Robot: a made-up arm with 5 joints.
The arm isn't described. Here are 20 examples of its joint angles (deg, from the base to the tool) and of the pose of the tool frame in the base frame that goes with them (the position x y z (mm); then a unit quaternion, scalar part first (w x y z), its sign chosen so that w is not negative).
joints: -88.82 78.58 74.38 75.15 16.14
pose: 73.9 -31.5 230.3 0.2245 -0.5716 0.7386 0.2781
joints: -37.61 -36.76 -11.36 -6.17 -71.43
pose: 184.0 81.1 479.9 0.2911 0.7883 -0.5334 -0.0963
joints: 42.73 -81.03 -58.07 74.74 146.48
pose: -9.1 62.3 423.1 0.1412 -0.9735 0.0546 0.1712
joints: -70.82 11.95 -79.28 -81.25 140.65
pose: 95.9 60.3 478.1 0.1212 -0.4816 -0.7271 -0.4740
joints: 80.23 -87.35 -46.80 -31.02 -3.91
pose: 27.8 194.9 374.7 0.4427 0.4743 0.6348 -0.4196
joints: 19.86 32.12 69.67 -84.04 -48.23
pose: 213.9 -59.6 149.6 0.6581 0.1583 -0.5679 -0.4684
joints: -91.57 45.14 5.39 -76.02 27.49
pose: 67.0 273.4 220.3 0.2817 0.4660 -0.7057 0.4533
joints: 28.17 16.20 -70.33 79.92 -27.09
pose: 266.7 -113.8 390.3 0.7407 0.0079 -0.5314 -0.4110
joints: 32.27 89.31 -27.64 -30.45 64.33
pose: 283.6 -143.8 72.3 0.8430 -0.3584 -0.3353 0.2201
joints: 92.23 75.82 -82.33 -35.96 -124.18
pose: 49.3 -314.4 312.3 0.1352 -0.2732 0.8735 0.3796
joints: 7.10 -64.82 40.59 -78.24 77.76
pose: 149.1 -16.7 425.6 0.0901 0.6526 0.7498 0.0606
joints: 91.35 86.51 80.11 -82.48 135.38
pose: 61.2 -12.7 117.7 0.9347 -0.0474 0.0191 0.3517
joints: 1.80 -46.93 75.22 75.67 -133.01
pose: 168.2 -9.7 183.2 0.3590 -0.1119 0.0475 -0.9254
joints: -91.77 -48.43 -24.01 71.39 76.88
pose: 71.1 109.0 437.9 0.0862 0.1097 -0.7051 0.6953
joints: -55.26 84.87 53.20 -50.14 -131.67
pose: 96.3 29.4 64.2 0.7704 0.0180 0.0015 -0.6373
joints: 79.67 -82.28 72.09 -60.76 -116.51
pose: 83.2 -119.8 371.4 0.0273 -0.3343 0.9278 0.1632
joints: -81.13 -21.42 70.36 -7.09 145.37
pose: 102.4 178.0 181.2 0.3399 0.2084 0.3507 -0.8474
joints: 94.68 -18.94 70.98 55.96 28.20
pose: 53.3 -100.1 155.7 0.8127 0.1355 0.0781 -0.5613
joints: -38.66 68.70 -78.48 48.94 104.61
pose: 318.6 192.2 232.6 0.3053 -0.2248 -0.3657 0.8500
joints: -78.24 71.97 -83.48 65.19 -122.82
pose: 135.9 294.0 218.7 0.8702 0.3049 0.0644 -0.3817
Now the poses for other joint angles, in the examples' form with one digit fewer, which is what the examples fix.
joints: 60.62 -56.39 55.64 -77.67 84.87
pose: 129 -121 384 0.099 -0.943 -0.318 0.019
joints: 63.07 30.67 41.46 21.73 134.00
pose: 128 -133 106 0.828 0.033 -0.004 0.560
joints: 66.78 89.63 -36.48 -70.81 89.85
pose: 173 -262 144 0.581 -0.786 -0.183 0.104
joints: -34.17 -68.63 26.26 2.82 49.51
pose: 178 67 429 0.324 -0.099 -0.899 0.276
